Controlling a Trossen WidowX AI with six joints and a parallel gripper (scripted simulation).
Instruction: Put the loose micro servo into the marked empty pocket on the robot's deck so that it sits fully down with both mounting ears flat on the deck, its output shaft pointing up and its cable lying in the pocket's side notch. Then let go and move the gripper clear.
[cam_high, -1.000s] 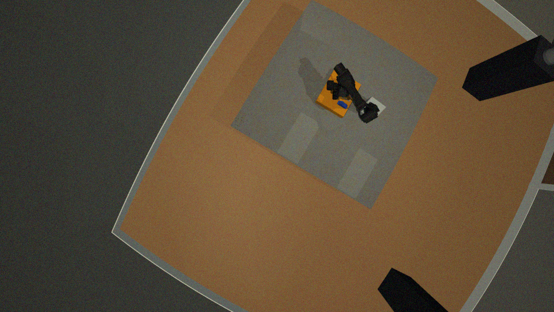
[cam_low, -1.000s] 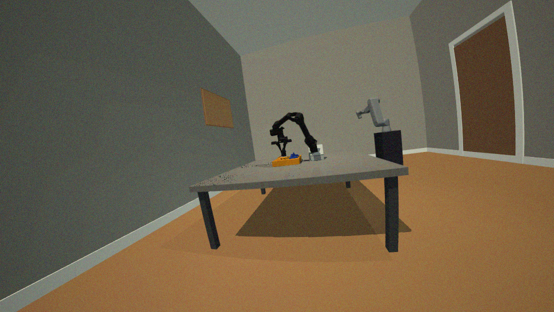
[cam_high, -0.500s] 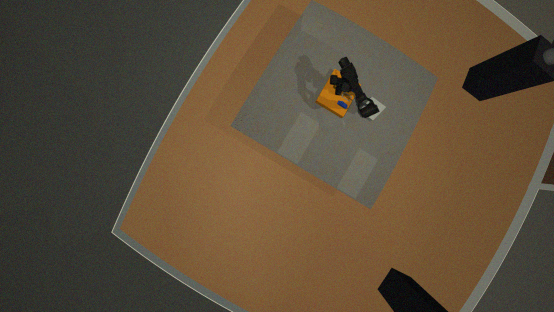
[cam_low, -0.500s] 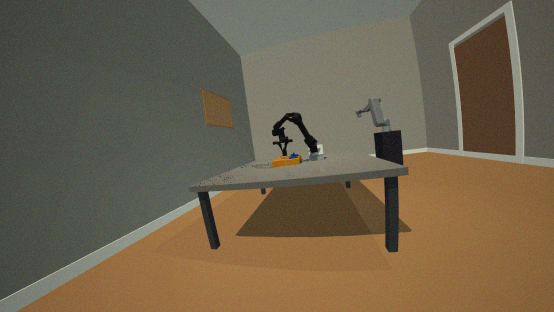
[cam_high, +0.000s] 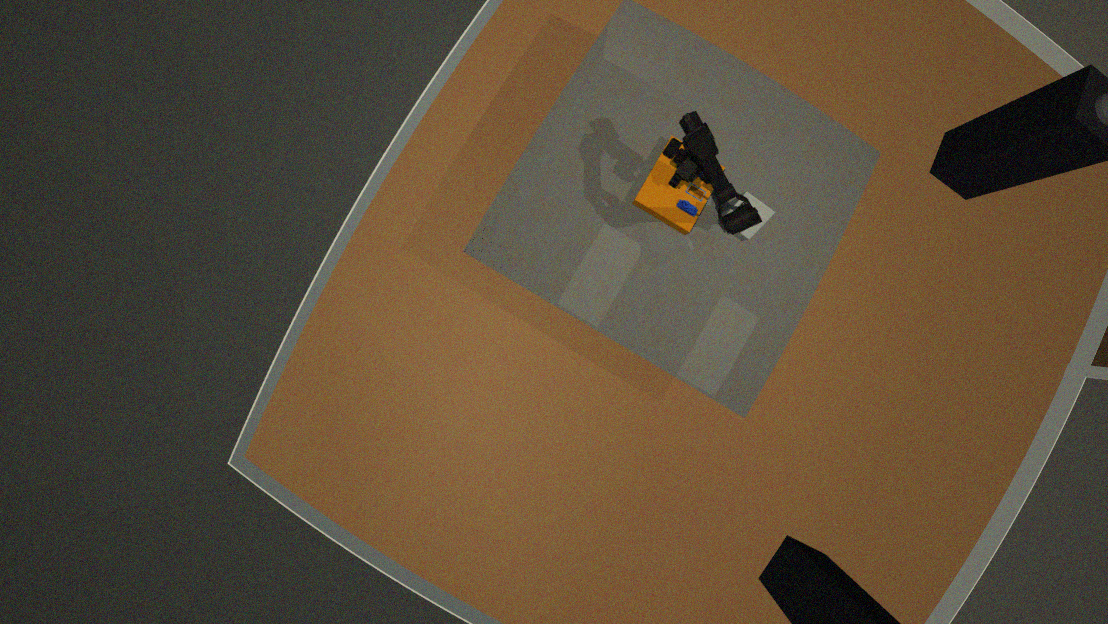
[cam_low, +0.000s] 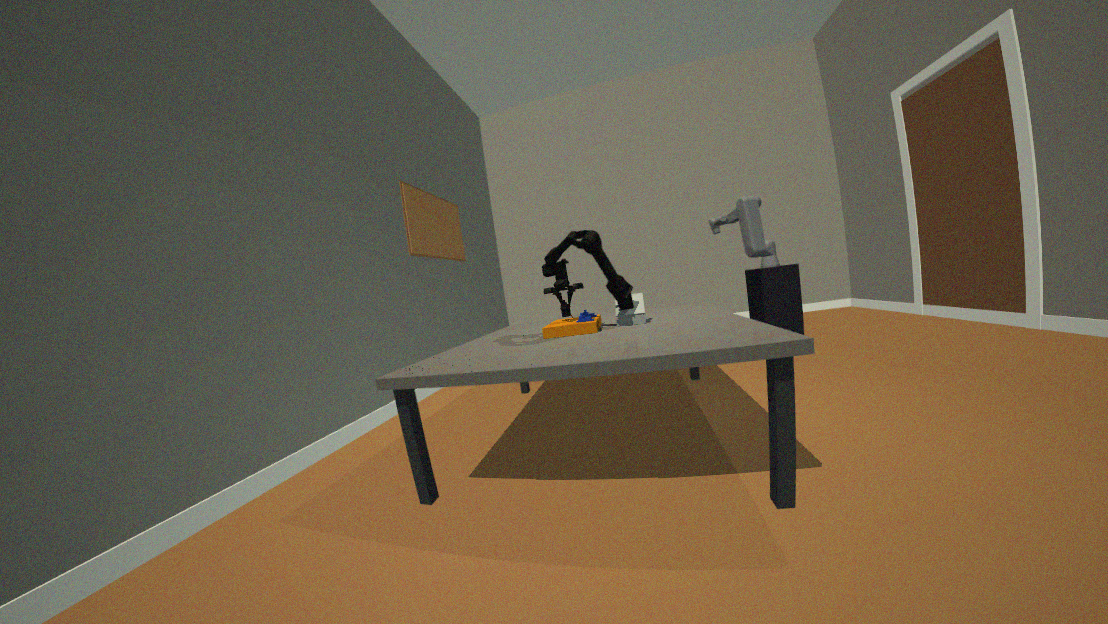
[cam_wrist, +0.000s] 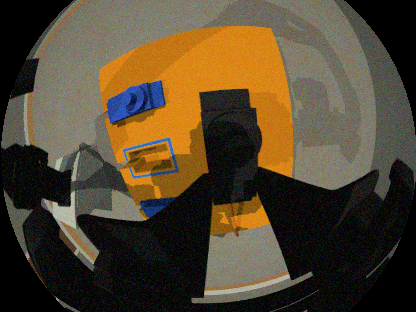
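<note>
Right now my gripper tip is 10 cm above the orange deck and 2 cm short of it.
</note>
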